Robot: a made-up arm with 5 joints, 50 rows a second.
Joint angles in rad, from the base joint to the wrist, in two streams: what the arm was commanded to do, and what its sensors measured. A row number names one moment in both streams.
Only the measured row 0 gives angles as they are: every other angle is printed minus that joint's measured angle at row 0.
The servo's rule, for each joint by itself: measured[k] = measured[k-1] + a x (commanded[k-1-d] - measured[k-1]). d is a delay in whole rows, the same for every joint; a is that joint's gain. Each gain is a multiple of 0.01, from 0.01 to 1. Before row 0 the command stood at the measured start. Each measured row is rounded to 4 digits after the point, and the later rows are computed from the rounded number. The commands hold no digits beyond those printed.
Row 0, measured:
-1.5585, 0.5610, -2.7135, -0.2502, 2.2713
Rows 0 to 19, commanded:
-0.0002, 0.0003, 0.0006, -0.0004, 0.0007
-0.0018, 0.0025, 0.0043, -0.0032, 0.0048
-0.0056, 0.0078, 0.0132, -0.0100, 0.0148
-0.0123, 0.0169, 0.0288, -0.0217, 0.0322
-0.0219, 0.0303, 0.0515, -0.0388, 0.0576
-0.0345, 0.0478, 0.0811, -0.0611, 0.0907
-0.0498, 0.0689, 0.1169, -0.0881, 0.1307
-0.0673, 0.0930, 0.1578, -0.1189, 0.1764
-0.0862, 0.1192, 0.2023, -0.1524, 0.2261
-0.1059, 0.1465, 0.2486, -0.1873, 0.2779
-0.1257, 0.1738, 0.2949, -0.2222, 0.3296
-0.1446, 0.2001, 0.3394, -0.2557, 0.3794
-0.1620, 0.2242, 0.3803, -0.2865, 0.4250
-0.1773, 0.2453, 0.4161, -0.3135, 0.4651
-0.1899, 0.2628, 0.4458, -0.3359, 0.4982
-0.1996, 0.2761, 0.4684, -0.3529, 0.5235
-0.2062, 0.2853, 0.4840, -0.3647, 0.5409
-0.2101, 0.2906, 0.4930, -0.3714, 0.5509
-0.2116, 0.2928, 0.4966, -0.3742, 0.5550
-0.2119, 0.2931, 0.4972, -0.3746, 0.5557
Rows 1 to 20, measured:
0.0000, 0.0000, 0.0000, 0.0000, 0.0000
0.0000, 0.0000, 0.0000, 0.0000, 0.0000
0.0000, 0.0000, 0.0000, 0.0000, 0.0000
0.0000, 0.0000, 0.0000, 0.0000, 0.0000
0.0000, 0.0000, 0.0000, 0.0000, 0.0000
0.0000, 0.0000, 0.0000, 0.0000, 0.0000
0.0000, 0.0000, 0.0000, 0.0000, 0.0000
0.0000, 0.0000, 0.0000, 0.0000, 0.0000
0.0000, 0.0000, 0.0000, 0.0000, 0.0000
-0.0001, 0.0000, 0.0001, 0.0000, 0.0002
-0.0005, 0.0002, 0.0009, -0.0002, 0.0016
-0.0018, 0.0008, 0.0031, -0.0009, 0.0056
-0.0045, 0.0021, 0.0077, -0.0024, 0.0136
-0.0090, 0.0044, 0.0156, -0.0049, 0.0268
-0.0156, 0.0079, 0.0274, -0.0088, 0.0460
-0.0245, 0.0128, 0.0435, -0.0144, 0.0714
-0.0356, 0.0192, 0.0641, -0.0217, 0.1029
-0.0488, 0.0272, 0.0890, -0.0308, 0.1399
-0.0636, 0.0367, 0.1177, -0.0418, 0.1813
-0.0797, 0.0477, 0.1496, -0.0544, 0.2258
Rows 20 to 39, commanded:
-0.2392, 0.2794, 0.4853, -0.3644, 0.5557
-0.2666, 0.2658, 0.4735, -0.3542, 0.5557
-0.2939, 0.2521, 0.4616, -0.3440, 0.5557
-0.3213, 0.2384, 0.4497, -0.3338, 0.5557
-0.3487, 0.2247, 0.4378, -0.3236, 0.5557
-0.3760, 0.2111, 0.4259, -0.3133, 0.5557
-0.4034, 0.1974, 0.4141, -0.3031, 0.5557
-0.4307, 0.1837, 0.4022, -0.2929, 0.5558
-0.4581, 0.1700, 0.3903, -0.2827, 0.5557
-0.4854, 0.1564, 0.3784, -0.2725, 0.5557
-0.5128, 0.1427, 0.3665, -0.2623, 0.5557
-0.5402, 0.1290, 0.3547, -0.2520, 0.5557
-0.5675, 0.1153, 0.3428, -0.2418, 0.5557
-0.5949, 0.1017, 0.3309, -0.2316, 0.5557
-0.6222, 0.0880, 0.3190, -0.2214, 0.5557
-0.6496, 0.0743, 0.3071, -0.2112, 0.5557
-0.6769, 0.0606, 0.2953, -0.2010, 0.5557
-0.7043, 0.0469, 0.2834, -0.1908, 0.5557
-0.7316, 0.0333, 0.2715, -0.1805, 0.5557
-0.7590, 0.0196, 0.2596, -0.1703, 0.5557
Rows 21 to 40, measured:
-0.0966, 0.0599, 0.1838, -0.0685, 0.2719
-0.1136, 0.0730, 0.2192, -0.0838, 0.3178
-0.1302, 0.0868, 0.2546, -0.0999, 0.3620
-0.1457, 0.1009, 0.2890, -0.1164, 0.4029
-0.1597, 0.1149, 0.3213, -0.1330, 0.4391
-0.1718, 0.1285, 0.3506, -0.1492, 0.4696
-0.1818, 0.1415, 0.3762, -0.1648, 0.4940
-0.1895, 0.1536, 0.3979, -0.1795, 0.5123
-0.1953, 0.1648, 0.4158, -0.1932, 0.5253
-0.2067, 0.1740, 0.4283, -0.2052, 0.5344
-0.2223, 0.1813, 0.4364, -0.2156, 0.5408
-0.2409, 0.1870, 0.4409, -0.2246, 0.5453
-0.2618, 0.1911, 0.4425, -0.2322, 0.5484
-0.2844, 0.1938, 0.4417, -0.2386, 0.5506
-0.3082, 0.1952, 0.4389, -0.2438, 0.5521
-0.3330, 0.1954, 0.4344, -0.2480, 0.5532
-0.3584, 0.1945, 0.4286, -0.2511, 0.5540
-0.3843, 0.1925, 0.4217, -0.2533, 0.5545
-0.4106, 0.1896, 0.4139, -0.2546, 0.5549
-0.4372, 0.1858, 0.4054, -0.2551, 0.5551

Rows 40 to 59, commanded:
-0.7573, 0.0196, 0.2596, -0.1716, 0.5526
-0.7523, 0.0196, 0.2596, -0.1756, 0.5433
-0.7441, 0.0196, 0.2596, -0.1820, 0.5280
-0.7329, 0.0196, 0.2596, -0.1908, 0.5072
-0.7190, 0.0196, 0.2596, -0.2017, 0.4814
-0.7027, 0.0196, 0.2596, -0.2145, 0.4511
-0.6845, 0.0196, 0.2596, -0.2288, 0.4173
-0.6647, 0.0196, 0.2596, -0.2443, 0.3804
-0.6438, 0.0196, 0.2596, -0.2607, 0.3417
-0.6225, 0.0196, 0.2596, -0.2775, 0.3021
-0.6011, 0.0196, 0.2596, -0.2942, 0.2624
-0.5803, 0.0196, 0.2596, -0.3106, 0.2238
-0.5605, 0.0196, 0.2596, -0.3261, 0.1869
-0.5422, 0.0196, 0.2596, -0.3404, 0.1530
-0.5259, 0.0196, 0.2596, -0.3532, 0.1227
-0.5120, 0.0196, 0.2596, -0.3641, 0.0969
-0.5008, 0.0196, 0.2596, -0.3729, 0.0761
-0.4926, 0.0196, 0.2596, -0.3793, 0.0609
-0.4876, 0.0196, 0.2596, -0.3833, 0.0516
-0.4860, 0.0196, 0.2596, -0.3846, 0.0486
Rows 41 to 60, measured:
-0.4640, 0.1813, 0.3963, -0.2549, 0.5553
-0.4909, 0.1760, 0.3867, -0.2540, 0.5554
-0.5179, 0.1701, 0.3767, -0.2524, 0.5555
-0.5450, 0.1635, 0.3663, -0.2502, 0.5556
-0.5722, 0.1564, 0.3556, -0.2475, 0.5556
-0.5994, 0.1487, 0.3447, -0.2442, 0.5556
-0.6267, 0.1406, 0.3337, -0.2405, 0.5556
-0.6540, 0.1320, 0.3225, -0.2363, 0.5556
-0.6813, 0.1230, 0.3112, -0.2317, 0.5556
-0.7011, 0.1147, 0.3019, -0.2275, 0.5547
-0.7144, 0.1071, 0.2943, -0.2239, 0.5513
-0.7221, 0.1001, 0.2881, -0.2210, 0.5443
-0.7249, 0.0937, 0.2830, -0.2189, 0.5332
-0.7234, 0.0878, 0.2788, -0.2177, 0.5177
-0.7180, 0.0823, 0.2753, -0.2175, 0.4977
-0.7093, 0.0773, 0.2725, -0.2183, 0.4736
-0.6977, 0.0727, 0.2702, -0.2201, 0.4456
-0.6837, 0.0685, 0.2683, -0.2229, 0.4144
-0.6678, 0.0646, 0.2667, -0.2267, 0.3807
-0.6505, 0.0610, 0.2654, -0.2314, 0.3452

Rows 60 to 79, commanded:
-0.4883, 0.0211, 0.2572, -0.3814, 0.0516
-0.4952, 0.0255, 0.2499, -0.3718, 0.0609
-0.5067, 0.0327, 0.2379, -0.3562, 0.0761
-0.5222, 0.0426, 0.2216, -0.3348, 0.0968
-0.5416, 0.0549, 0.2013, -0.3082, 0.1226
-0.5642, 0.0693, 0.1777, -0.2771, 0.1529
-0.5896, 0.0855, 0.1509, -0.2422, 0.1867
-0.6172, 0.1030, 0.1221, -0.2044, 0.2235
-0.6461, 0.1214, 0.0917, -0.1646, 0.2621
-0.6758, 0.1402, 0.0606, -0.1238, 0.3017
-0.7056, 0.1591, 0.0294, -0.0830, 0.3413
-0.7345, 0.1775, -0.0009, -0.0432, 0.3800
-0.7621, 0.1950, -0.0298, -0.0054, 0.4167
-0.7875, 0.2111, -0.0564, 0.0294, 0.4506
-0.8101, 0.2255, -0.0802, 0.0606, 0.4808
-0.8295, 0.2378, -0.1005, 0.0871, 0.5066
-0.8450, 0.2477, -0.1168, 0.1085, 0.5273
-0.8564, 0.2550, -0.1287, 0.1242, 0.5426
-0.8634, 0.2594, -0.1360, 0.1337, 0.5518
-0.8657, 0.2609, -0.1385, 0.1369, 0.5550
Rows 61 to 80, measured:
-0.6322, 0.0577, 0.2644, -0.2369, 0.3088
-0.6136, 0.0547, 0.2635, -0.2431, 0.2722
-0.5950, 0.0519, 0.2628, -0.2499, 0.2364
-0.5770, 0.0493, 0.2622, -0.2571, 0.2023
-0.5601, 0.0469, 0.2617, -0.2646, 0.1707
-0.5447, 0.0447, 0.2613, -0.2722, 0.1423
-0.5312, 0.0427, 0.2610, -0.2797, 0.1179
-0.5199, 0.0409, 0.2607, -0.2870, 0.0980
-0.5111, 0.0392, 0.2605, -0.2938, 0.0832
-0.5052, 0.0378, 0.2599, -0.2999, 0.0737
-0.5026, 0.0368, 0.2581, -0.3049, 0.0699
-0.5037, 0.0365, 0.2545, -0.3085, 0.0718
-0.5085, 0.0370, 0.2486, -0.3103, 0.0793
-0.5171, 0.0384, 0.2401, -0.3102, 0.0923
-0.5293, 0.0409, 0.2289, -0.3079, 0.1105
-0.5450, 0.0445, 0.2149, -0.3033, 0.1334
-0.5638, 0.0492, 0.1982, -0.2964, 0.1604
-0.5852, 0.0550, 0.1790, -0.2872, 0.1909
-0.6088, 0.0618, 0.1577, -0.2758, 0.2241
-0.6340, 0.0696, 0.1346, -0.2623, 0.2593

